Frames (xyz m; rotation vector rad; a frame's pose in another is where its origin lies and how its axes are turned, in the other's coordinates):
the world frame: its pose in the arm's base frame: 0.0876 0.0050 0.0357 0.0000 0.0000 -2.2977
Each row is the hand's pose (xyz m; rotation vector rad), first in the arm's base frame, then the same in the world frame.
Working: the arm's base frame: its pose in the world frame: 0.0620 -0.0621 -0.0357 0.0000 0.0000 2.2977

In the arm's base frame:
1: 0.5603 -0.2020 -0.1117 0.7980 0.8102 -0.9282
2: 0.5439 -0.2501 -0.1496 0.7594 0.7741 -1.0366
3: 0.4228 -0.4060 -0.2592 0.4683 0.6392 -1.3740
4: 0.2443 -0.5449 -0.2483 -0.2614 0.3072 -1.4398
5: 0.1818 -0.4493 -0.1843 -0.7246 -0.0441 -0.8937
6: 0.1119 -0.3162 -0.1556 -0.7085 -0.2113 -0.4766
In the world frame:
1: -0.1595 0.4908 -0.1474 -0.4207 1.0812 1.1267
2: -0.1126 0.5105 -0.1853 -0.3955 1.0107 1.0452
3: 0.0844 0.5236 -0.2949 -0.3702 0.6518 0.8158
4: 0.3068 0.4825 -0.2840 -0.3648 -0.1061 0.8303
5: 0.2769 0.3723 -0.2200 -0.2672 -0.7073 1.3045
6: 0.2239 0.2316 -0.1913 -0.1101 -0.8289 1.7079

